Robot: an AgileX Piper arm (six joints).
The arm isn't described. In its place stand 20 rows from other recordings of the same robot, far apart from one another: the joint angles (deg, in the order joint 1, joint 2, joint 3, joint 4, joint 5, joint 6), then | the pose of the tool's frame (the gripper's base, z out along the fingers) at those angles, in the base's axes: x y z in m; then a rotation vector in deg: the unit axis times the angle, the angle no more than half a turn.
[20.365 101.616 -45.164 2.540 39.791 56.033] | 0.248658 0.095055 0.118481 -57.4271 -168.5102 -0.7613
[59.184 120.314 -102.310 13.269 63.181 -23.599] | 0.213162 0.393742 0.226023 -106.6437 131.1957 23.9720
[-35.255 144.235 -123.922 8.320 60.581 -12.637] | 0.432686 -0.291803 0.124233 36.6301 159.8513 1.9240
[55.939 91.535 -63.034 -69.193 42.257 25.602] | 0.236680 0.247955 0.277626 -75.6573 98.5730 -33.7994
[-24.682 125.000 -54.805 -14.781 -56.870 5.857] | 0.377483 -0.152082 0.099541 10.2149 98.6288 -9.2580
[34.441 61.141 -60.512 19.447 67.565 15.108] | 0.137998 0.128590 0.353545 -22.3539 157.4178 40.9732
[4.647 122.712 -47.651 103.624 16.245 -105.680] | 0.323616 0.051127 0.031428 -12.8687 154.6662 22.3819
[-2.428 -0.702 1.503 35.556 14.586 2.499] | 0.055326 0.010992 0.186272 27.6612 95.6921 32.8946
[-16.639 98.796 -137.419 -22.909 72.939 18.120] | 0.299124 -0.124739 0.545481 41.0853 110.0846 -25.9208
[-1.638 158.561 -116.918 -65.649 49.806 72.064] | 0.519273 -0.078203 0.000198 36.2313 135.2380 -51.3615
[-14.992 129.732 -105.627 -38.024 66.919 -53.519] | 0.437242 -0.170478 0.180191 69.7668 -140.9333 44.5375
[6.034 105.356 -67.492 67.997 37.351 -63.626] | 0.376590 0.091280 0.210845 -23.2907 133.4433 43.7964
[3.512 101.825 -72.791 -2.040 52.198 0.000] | 0.354787 0.019210 0.221088 -6.6226 166.0469 -1.9407
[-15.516 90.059 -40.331 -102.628 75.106 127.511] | 0.230134 -0.152952 0.241702 63.1078 78.5147 -71.8625
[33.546 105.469 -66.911 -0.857 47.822 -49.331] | 0.289994 0.191067 0.174602 -114.1162 128.0709 -2.7804
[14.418 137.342 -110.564 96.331 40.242 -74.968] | 0.510152 0.191485 0.193576 -20.6795 108.8657 62.6160
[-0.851 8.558 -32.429 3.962 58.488 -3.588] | 0.014563 0.005145 0.298706 -2.7440 119.4833 2.0849
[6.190 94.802 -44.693 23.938 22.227 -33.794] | 0.288605 0.045351 0.157152 -26.3148 152.6871 10.4084
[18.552 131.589 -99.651 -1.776 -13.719 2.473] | 0.510224 0.171939 0.193746 -16.3327 102.3234 14.1349
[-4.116 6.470 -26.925 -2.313 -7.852 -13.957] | 0.016768 -0.000704 0.370758 -6.3106 56.6275 -18.5116
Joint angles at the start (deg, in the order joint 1, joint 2, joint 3, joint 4, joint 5, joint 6):
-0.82 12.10 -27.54 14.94 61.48 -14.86
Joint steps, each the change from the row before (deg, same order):
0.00 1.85 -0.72 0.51 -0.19 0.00
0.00 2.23 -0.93 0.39 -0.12 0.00
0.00 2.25 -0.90 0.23 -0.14 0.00
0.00 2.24 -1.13 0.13 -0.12 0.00
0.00 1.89 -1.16 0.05 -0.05 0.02
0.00 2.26 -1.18 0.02 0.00 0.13
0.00 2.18 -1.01 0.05 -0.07 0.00
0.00 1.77 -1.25 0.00 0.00 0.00
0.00 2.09 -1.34 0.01 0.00 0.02
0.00 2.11 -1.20 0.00 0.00 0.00
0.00 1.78 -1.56 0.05 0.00 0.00
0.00 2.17 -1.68 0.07 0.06 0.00
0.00 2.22 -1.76 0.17 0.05 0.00
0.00 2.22 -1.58 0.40 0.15 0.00
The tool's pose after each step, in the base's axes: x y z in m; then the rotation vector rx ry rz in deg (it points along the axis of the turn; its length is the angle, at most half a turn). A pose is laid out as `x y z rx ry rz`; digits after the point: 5 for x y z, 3 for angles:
0.03161 0.02081 0.27406 -14.332 129.353 11.173
0.03696 0.02123 0.27783 -14.174 130.453 11.866
0.04268 0.02143 0.28119 -14.016 131.612 12.368
0.04849 0.02149 0.28549 -13.889 132.570 12.708
0.05348 0.02148 0.28994 -13.793 133.238 12.903
0.05973 0.02142 0.29390 -13.563 134.323 13.192
0.06611 0.02138 0.29689 -13.449 135.402 13.455
0.07134 0.02130 0.30132 -13.411 135.916 13.551
0.07776 0.02122 0.30563 -13.330 136.657 13.713
0.08450 0.02113 0.30894 -13.261 137.556 13.882
0.09038 0.02111 0.31443 -13.232 137.763 13.986
0.09773 0.02111 0.31964 -13.195 138.289 14.181
0.10554 0.02123 0.32495 -13.131 138.756 14.494
0.11345 0.02169 0.32900 -13.020 139.448 15.158

